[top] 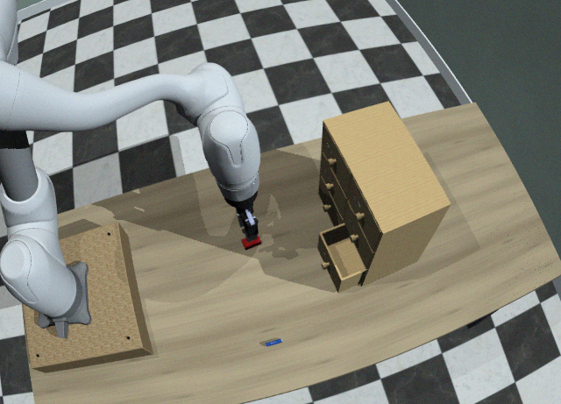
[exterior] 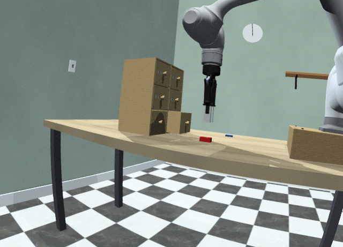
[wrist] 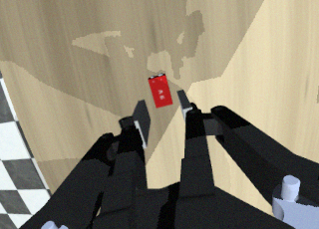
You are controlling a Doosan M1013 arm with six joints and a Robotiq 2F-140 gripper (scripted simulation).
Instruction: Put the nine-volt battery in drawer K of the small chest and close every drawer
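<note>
Right now the red nine-volt battery is 10 mm ahead of my hand, 10 mm to the left of it and 100 mm below it. From my hand the other things lie so: small blue object 10 mm ahead, 290 mm to the right, 110 mm below; then drawer 260 mm ahead, 100 mm to the right, 80 mm below.
</note>
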